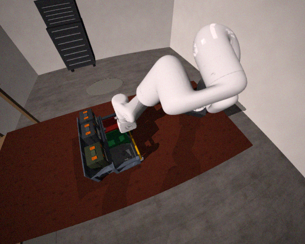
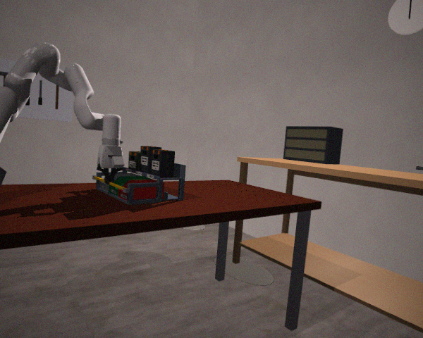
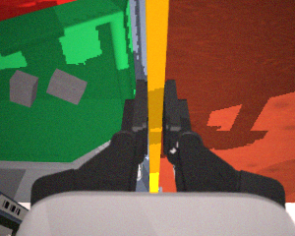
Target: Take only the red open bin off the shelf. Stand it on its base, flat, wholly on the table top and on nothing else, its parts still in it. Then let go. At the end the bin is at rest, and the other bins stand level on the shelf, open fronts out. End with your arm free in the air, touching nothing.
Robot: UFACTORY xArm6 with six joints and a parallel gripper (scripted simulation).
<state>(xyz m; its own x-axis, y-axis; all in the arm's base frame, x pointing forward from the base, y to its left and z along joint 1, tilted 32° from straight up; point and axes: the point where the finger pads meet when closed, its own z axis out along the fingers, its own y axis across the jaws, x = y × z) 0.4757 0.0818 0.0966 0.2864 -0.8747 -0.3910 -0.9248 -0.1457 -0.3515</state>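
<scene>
Right now the yellow bar is 20 mm below my hand. From my hand the other things lie so: grey bin: 60 mm ahead, 140 mm to the left, 30 mm below; red open bin: 130 mm ahead, 80 mm to the right, 30 mm below; green bin: 100 mm ahead, 30 mm to the left, 30 mm below.
</scene>
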